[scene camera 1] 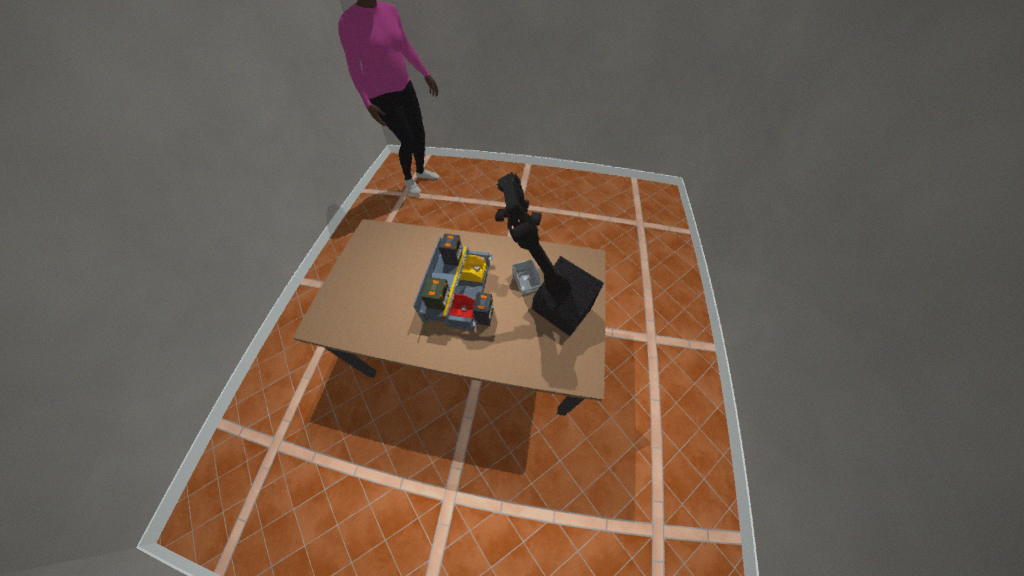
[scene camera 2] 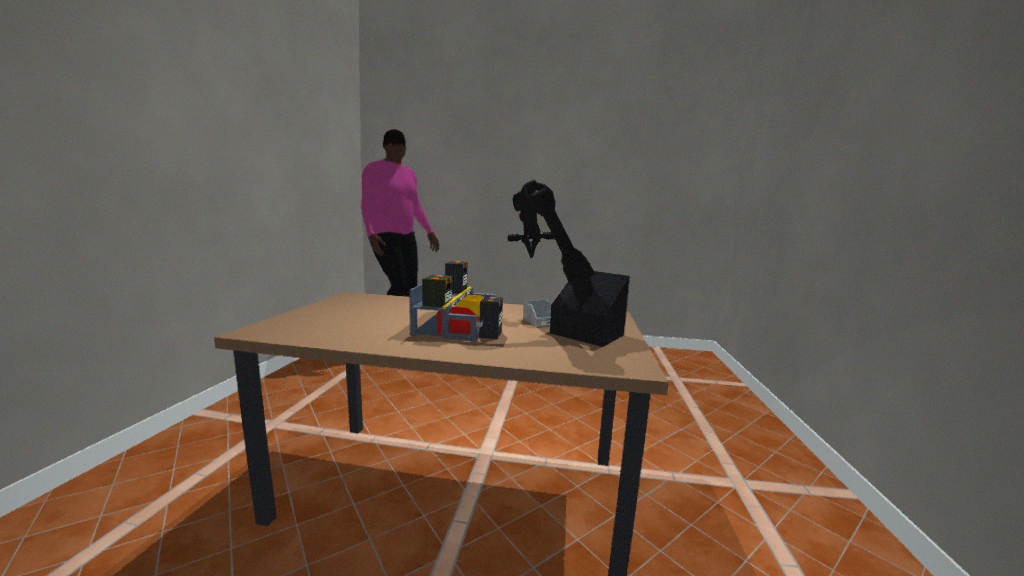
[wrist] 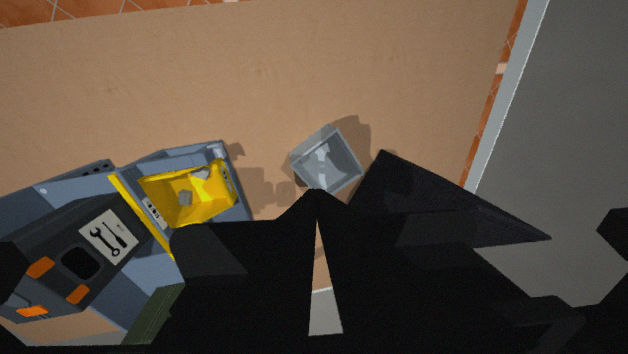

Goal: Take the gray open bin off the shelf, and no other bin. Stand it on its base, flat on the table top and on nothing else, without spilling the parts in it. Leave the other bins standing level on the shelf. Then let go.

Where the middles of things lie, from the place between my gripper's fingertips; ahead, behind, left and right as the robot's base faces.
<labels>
My hand is 70 mm past the gray open bin (scene camera 1: pixel 530 282), 70 mm to the right of it and 210 mm above it. The rest, counted from my hand: yellow bin (wrist: pixel 210 197): 200 mm ahead, 120 mm to the left, 210 mm below; then green box (scene camera 2: pixel 436 289): 240 mm ahead, 360 mm to the left, 100 mm below.
</labels>
